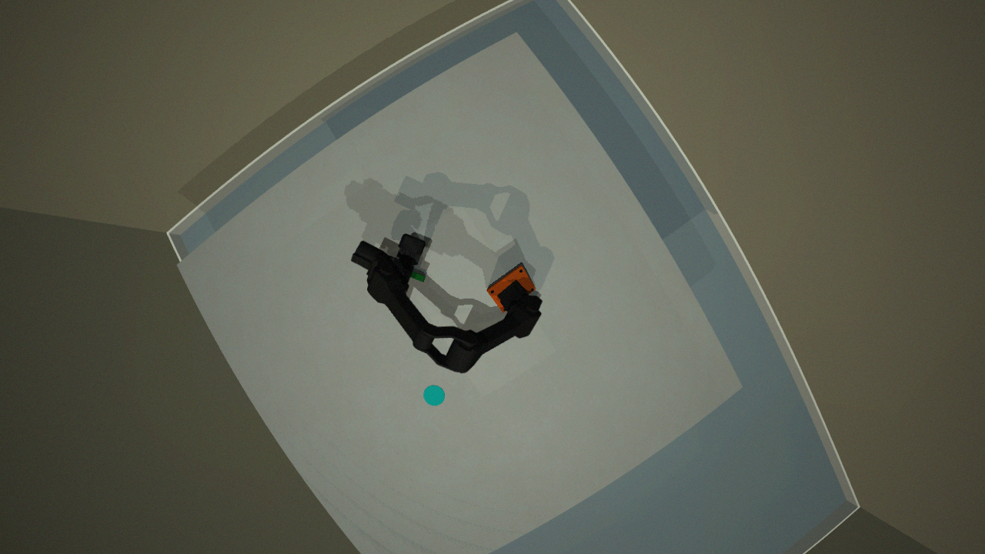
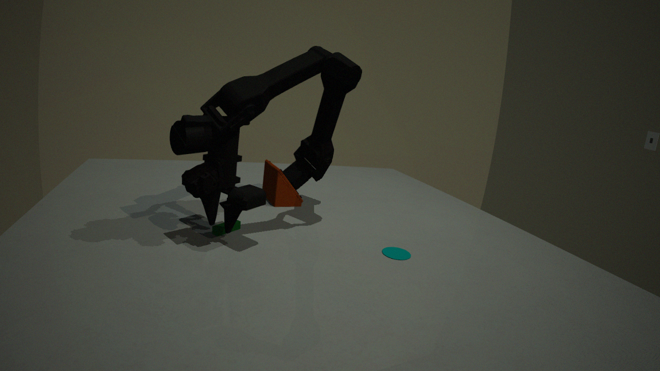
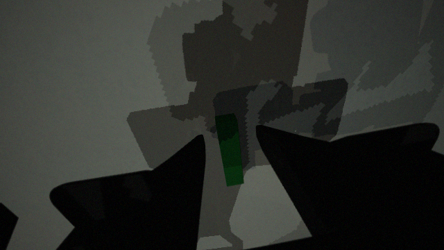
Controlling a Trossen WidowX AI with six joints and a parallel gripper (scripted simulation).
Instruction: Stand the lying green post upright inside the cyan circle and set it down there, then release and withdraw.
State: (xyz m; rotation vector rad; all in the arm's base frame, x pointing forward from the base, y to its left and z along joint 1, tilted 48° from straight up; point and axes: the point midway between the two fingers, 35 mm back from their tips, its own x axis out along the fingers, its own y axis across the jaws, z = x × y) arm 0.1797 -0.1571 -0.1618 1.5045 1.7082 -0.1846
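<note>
Now: gripper tip 20 mm to the right of the green post and 10 mm past it. From my gripper tip the other things lie so: cyan circle (310 mm to the left, 170 mm ahead, 10 mm below).
</note>
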